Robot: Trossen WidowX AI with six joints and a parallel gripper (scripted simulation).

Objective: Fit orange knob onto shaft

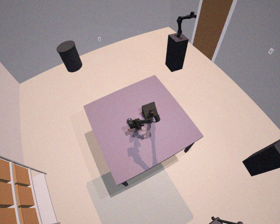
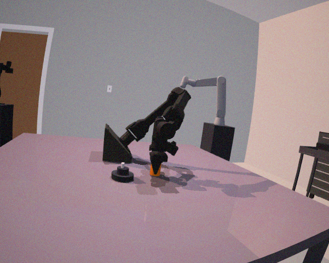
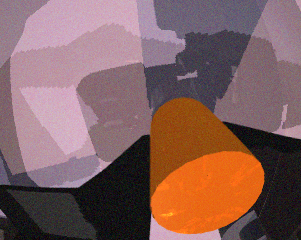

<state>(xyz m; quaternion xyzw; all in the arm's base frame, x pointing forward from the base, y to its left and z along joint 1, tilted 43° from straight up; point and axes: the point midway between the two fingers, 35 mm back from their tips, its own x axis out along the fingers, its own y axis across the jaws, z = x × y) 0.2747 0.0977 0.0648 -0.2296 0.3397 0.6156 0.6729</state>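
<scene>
My gripper tip is 3 cm below the orange knob. The rest, counted from my gripper tip: round black pedestal: 5 cm ahead, 14 cm to the right, 2 cm above.
</scene>
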